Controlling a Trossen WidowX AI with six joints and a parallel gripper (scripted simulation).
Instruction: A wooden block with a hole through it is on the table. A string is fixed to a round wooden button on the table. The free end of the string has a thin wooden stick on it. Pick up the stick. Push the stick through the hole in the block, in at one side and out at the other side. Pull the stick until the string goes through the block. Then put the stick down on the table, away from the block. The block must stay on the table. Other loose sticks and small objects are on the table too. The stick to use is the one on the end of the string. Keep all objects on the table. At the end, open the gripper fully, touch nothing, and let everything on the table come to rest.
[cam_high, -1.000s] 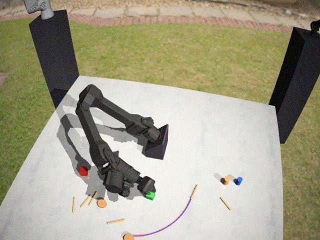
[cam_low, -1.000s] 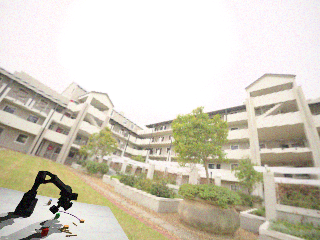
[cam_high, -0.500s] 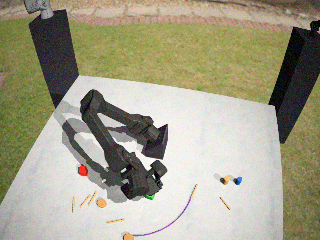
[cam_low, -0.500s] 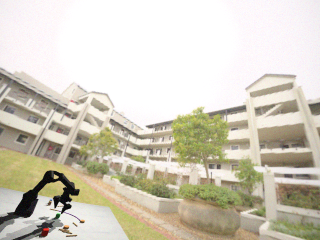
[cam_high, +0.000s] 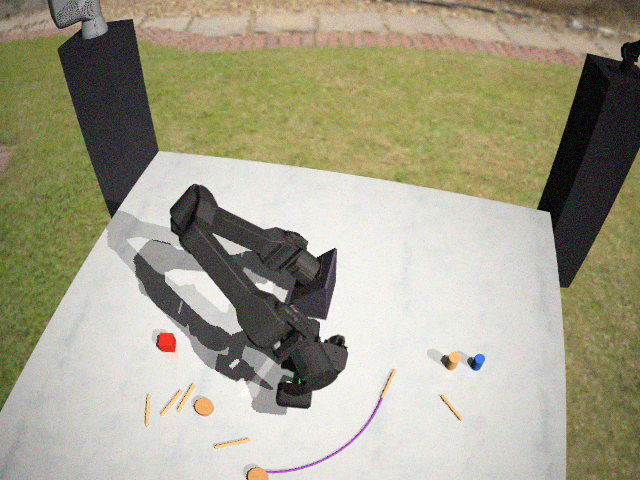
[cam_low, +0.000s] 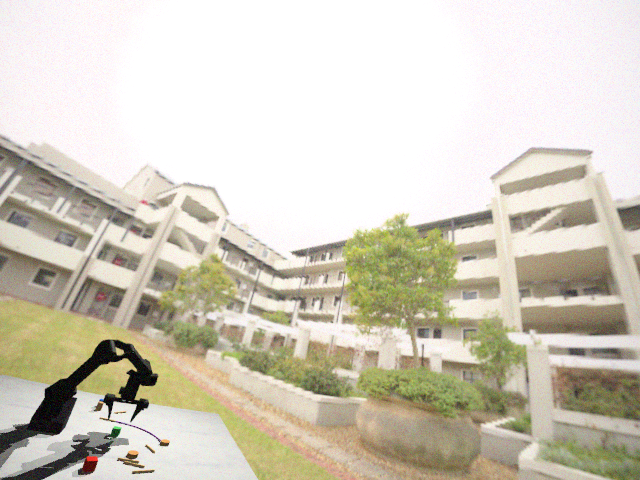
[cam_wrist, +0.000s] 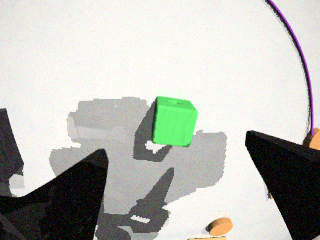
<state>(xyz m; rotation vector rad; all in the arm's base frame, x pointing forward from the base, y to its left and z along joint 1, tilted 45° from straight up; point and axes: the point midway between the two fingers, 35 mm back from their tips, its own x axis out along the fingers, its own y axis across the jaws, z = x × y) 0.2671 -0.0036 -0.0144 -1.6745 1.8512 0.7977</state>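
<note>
Right now my gripper tip is 4 cm above the green block. From my gripper tip the other things lie so: red cube 32 cm to the right, 7 cm behind, 4 cm below; blue cylinder 38 cm to the left, 9 cm behind, 4 cm below; tan cylinder 32 cm to the left, 9 cm behind, 4 cm below.
</note>
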